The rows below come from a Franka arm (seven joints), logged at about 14 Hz.
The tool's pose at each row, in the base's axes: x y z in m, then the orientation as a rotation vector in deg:
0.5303 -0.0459 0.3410 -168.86 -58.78 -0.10
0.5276 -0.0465 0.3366 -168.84 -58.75 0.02
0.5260 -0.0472 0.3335 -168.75 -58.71 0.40
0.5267 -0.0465 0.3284 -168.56 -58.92 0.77
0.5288 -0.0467 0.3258 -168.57 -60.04 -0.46
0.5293 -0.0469 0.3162 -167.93 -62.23 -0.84
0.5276 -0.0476 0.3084 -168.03 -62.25 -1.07
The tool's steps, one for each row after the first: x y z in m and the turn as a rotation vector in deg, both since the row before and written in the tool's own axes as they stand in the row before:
-0.0025 -0.0011 0.0044 0.05 -0.06 0.01
-0.0017 -0.0004 0.0031 0.17 -0.20 0.01
0.0010 0.0000 0.0051 0.18 -0.19 -0.16
0.0015 0.0015 0.0026 -0.62 0.61 -0.68
0.0002 0.0006 0.0096 -0.21 0.17 -1.46
-0.0019 -0.0005 0.0078 -0.15 0.10 0.01

